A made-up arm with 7 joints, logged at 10 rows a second.
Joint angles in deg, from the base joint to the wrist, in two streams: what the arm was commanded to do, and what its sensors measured. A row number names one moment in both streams.
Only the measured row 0 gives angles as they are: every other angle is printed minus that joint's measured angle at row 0.
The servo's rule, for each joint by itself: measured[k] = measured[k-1] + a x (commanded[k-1-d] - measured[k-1]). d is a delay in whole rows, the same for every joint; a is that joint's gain. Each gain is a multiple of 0.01, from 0.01 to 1. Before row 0 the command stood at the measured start. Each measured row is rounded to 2 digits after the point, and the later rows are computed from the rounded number. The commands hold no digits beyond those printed.
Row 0, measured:
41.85 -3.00 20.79 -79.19 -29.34 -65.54 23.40
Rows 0 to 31, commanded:
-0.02 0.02 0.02 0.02 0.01 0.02 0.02
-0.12 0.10 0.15 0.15 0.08 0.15 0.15
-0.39 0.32 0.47 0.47 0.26 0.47 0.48
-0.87 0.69 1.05 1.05 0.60 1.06 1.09
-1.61 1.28 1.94 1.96 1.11 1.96 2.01
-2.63 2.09 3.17 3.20 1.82 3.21 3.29
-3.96 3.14 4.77 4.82 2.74 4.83 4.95
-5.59 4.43 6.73 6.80 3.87 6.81 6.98
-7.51 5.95 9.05 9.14 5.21 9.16 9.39
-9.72 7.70 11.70 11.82 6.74 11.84 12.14
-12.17 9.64 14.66 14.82 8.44 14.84 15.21
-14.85 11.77 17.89 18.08 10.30 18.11 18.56
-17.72 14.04 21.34 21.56 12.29 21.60 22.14
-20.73 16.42 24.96 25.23 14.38 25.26 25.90
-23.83 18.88 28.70 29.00 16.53 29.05 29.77
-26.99 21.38 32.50 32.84 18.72 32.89 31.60
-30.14 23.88 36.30 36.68 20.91 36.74 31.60
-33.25 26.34 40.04 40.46 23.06 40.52 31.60
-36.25 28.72 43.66 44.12 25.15 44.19 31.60
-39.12 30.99 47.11 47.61 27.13 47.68 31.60
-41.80 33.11 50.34 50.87 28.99 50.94 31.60
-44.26 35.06 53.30 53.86 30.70 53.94 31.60
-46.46 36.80 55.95 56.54 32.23 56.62 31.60
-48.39 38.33 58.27 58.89 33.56 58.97 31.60
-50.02 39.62 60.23 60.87 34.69 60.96 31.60
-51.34 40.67 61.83 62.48 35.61 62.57 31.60
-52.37 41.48 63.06 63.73 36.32 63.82 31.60
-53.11 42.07 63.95 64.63 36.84 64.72 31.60
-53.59 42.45 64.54 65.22 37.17 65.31 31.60
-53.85 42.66 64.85 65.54 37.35 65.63 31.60
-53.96 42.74 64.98 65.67 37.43 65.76 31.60
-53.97 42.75 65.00 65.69 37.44 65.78 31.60
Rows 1 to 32, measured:
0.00 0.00 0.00 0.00 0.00 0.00 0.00
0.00 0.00 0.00 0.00 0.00 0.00 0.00
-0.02 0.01 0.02 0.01 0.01 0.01 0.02
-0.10 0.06 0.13 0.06 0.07 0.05 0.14
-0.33 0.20 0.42 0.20 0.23 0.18 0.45
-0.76 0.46 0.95 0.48 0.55 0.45 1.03
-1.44 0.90 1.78 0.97 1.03 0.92 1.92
-2.39 1.54 2.95 1.71 1.71 1.63 3.17
-3.65 2.40 4.48 2.74 2.60 2.62 4.79
-5.20 3.50 6.37 4.08 3.69 3.92 6.78
-7.05 4.82 8.62 5.75 5.00 5.54 9.16
-9.19 6.38 11.21 7.75 6.50 7.49 11.87
-11.57 8.14 14.11 10.08 8.17 9.77 14.91
-14.19 10.10 17.29 12.72 10.00 12.36 18.23
-17.01 12.23 20.69 15.64 11.97 15.22 21.79
-19.99 14.49 24.28 18.80 14.04 18.33 25.53
-23.06 16.86 27.99 22.17 16.18 21.65 29.39
-26.20 19.30 31.78 25.69 18.36 25.13 31.40
-29.35 21.77 35.58 29.32 20.55 28.73 31.58
-32.47 24.24 39.33 33.00 22.71 32.38 31.60
-35.49 26.66 42.97 36.67 24.81 36.04 31.60
-38.39 29.00 46.45 40.28 26.81 39.65 31.60
-41.12 31.22 49.72 43.77 28.68 43.15 31.60
-43.63 33.29 52.73 47.10 30.42 46.49 31.60
-45.89 35.19 55.43 50.22 31.98 49.63 31.60
-47.89 36.89 57.82 53.08 33.34 52.53 31.60
-49.59 38.36 59.84 55.65 34.50 55.14 31.60
-50.99 39.61 61.51 57.90 35.45 57.44 31.60
-52.09 40.62 62.81 59.82 36.20 59.42 31.60
-52.91 41.40 63.77 61.41 36.75 61.06 31.60
-53.45 41.97 64.42 62.67 37.11 62.38 31.60
-53.77 42.34 64.78 63.62 37.32 63.39 31.60
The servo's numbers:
d 2
a 0.80 0.54 0.84 0.33 0.86 0.31 0.91

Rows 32 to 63, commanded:
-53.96 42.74 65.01 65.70 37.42 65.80 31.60
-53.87 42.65 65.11 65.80 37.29 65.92 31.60
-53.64 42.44 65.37 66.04 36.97 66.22 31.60
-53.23 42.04 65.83 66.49 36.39 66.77 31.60
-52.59 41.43 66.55 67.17 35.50 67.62 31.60
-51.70 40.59 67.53 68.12 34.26 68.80 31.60
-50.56 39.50 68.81 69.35 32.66 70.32 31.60
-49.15 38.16 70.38 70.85 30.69 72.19 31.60
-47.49 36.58 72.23 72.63 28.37 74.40 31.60
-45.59 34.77 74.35 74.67 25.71 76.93 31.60
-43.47 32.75 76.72 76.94 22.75 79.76 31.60
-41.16 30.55 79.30 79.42 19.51 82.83 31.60
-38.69 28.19 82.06 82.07 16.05 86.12 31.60
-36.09 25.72 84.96 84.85 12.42 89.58 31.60
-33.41 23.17 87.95 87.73 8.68 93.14 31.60
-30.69 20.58 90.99 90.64 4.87 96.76 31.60
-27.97 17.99 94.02 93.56 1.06 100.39 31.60
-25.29 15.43 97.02 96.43 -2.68 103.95 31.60
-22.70 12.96 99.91 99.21 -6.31 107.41 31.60
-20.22 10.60 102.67 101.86 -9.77 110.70 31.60
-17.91 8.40 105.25 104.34 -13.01 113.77 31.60
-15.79 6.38 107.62 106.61 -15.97 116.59 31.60
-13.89 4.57 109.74 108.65 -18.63 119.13 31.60
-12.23 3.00 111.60 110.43 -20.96 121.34 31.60
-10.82 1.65 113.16 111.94 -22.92 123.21 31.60
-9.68 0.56 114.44 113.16 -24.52 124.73 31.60
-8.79 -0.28 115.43 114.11 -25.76 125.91 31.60
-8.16 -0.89 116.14 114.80 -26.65 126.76 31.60
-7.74 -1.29 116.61 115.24 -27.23 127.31 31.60
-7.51 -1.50 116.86 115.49 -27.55 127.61 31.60
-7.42 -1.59 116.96 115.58 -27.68 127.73 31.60
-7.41 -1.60 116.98 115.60 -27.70 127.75 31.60
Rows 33 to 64, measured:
-53.92 42.56 64.95 64.30 37.41 64.12 31.60
-53.96 42.66 64.99 64.76 37.44 64.63 31.60
-53.96 42.70 65.01 65.07 37.42 64.99 31.60
-53.89 42.67 65.09 65.31 37.31 65.28 31.60
-53.69 42.55 65.33 65.55 37.02 65.57 31.60
-53.32 42.27 65.75 65.86 36.48 65.94 31.60
-52.74 41.82 66.42 66.29 35.64 66.46 31.60
-51.91 41.16 67.35 66.89 34.45 67.19 31.60
-50.83 40.26 68.58 67.70 32.91 68.16 31.60
-49.49 39.13 70.09 68.74 31.00 69.41 31.60
-47.89 37.75 71.89 70.02 28.74 70.96 31.60
-46.05 36.14 73.96 71.55 26.13 72.81 31.60
-43.99 34.31 76.28 73.33 23.22 74.96 31.60
-41.73 32.28 78.82 75.34 20.03 77.40 31.60
-39.30 30.07 81.54 77.56 16.61 80.10 31.60
-36.73 27.72 84.41 79.97 13.01 83.04 31.60
-34.07 25.26 87.38 82.53 9.29 86.17 31.60
-31.37 22.73 90.41 85.21 5.49 89.45 31.60
-28.65 20.17 93.44 87.97 1.68 92.84 31.60
-25.96 17.61 96.45 90.76 -2.07 96.28 31.60
-23.35 15.10 99.36 93.55 -5.72 99.73 31.60
-20.85 12.67 102.14 96.29 -9.20 103.13 31.60
-18.50 10.36 104.75 98.95 -12.48 106.43 31.60
-16.33 8.21 107.16 101.48 -15.48 109.58 31.60
-14.38 6.24 109.33 103.85 -18.19 112.54 31.60
-12.66 4.49 111.24 106.02 -20.57 115.27 31.60
-11.19 2.96 112.85 107.97 -22.59 117.73 31.60
-9.98 1.66 114.19 109.68 -24.25 119.90 31.60
-9.03 0.61 115.23 111.14 -25.55 121.76 31.60
-8.33 -0.20 115.99 112.35 -26.50 123.31 31.60
-7.86 -0.79 116.51 113.30 -27.13 124.55 31.60
-7.58 -1.17 116.80 114.02 -27.49 125.50 31.60

